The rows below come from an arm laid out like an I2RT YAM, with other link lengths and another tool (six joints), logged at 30 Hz.
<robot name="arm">
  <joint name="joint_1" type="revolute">
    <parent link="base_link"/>
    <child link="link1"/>
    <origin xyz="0 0 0.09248" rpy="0 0 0"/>
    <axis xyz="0 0 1"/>
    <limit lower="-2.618" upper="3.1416"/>
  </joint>
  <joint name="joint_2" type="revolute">
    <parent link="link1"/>
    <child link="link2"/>
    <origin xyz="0.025 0.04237 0.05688" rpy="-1.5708 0 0"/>
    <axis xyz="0 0 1"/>
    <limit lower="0" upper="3.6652"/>
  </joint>
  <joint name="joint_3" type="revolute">
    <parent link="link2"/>
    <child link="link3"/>
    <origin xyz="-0.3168 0 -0.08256" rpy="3.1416 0 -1.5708"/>
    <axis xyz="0 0 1"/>
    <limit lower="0" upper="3.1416"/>
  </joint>
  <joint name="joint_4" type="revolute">
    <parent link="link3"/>
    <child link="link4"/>
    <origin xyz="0.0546 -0.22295 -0.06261" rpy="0 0 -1.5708"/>
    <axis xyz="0 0 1"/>
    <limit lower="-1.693" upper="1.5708"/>
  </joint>
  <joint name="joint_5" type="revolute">
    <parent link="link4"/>
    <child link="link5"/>
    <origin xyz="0.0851 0.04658 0.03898" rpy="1.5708 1.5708 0"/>
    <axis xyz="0 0 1"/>
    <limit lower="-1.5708" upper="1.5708"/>
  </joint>
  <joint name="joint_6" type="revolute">
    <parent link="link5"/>
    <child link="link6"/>
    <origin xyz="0 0.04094 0.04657" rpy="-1.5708 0 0"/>
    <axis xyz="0 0 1"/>
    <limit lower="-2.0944" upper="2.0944"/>
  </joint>
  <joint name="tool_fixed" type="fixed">
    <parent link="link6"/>
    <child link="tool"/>
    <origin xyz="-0.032 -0.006 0.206" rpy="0 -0.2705 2.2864"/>
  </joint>
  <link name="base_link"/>
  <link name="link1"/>
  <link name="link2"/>
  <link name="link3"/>
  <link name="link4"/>
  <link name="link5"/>
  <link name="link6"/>
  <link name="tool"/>
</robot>
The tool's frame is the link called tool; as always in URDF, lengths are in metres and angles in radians.
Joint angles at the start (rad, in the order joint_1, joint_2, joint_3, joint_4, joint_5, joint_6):
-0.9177, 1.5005, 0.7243, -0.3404, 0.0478, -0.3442
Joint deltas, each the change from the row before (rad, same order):
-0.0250, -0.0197, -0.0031, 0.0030, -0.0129, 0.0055
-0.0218, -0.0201, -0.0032, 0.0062, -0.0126, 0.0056
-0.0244, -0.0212, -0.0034, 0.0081, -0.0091, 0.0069
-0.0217, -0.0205, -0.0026, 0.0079, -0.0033, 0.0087
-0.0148, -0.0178, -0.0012, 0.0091, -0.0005, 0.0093
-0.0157, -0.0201, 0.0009, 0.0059, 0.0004, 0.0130
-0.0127, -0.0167, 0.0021, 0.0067, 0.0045, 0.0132
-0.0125, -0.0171, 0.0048, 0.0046, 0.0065, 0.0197
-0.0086, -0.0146, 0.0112, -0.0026, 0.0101, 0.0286
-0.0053, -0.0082, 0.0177, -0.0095, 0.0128, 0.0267
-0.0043, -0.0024, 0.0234, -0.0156, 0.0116, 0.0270
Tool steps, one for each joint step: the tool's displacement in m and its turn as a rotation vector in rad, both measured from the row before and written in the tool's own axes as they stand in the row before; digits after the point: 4 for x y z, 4 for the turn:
0.0029, 0.0046, -0.0054, 0.0158, 0.0167, 0.0254
0.0037, 0.0031, -0.0058, 0.0170, 0.0200, 0.0218
0.0049, 0.0045, -0.0067, 0.0144, 0.0247, 0.0257
0.0053, 0.0048, -0.0069, 0.0099, 0.0266, 0.0259
0.0056, 0.0027, -0.0065, 0.0090, 0.0264, 0.0204
0.0061, 0.0031, -0.0075, 0.0094, 0.0282, 0.0247
0.0065, 0.0028, -0.0070, 0.0061, 0.0280, 0.0231
0.0071, 0.0029, -0.0077, 0.0068, 0.0298, 0.0294
0.0072, 0.0021, -0.0079, 0.0064, 0.0275, 0.0356
0.0071, 0.0015, -0.0070, 0.0021, 0.0220, 0.0320
0.0067, 0.0008, -0.0060, 0.0010, 0.0159, 0.0317

